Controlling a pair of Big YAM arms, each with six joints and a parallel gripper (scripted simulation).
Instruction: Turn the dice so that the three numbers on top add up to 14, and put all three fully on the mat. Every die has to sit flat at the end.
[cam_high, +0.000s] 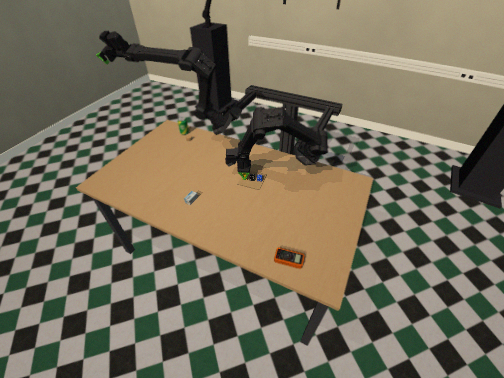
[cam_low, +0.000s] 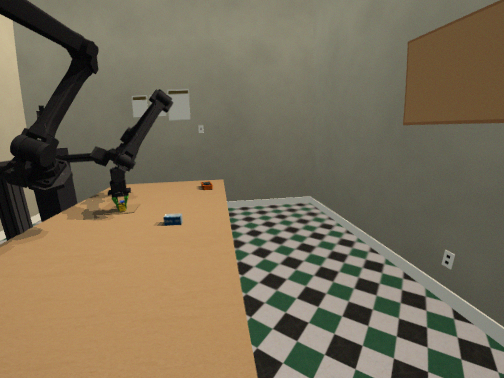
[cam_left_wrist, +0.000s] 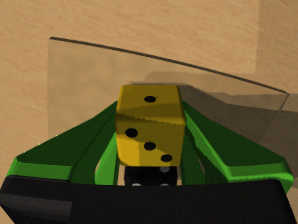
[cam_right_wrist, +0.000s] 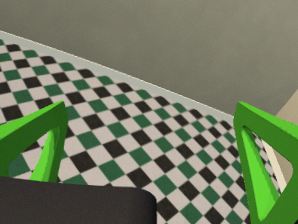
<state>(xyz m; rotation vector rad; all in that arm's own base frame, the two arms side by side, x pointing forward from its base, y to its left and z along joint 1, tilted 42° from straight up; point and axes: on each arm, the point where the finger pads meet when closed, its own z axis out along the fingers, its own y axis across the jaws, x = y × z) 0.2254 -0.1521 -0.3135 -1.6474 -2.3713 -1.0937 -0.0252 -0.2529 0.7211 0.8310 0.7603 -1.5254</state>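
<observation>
Right now my left hand is right at the yellow die. From my left hand the other things lie so: blue die (40 mm behind, 80 mm to the left); black die (20 mm behind, 40 mm to the left); tan mat (20 mm behind, 40 mm to the left, 20 mm below).
</observation>
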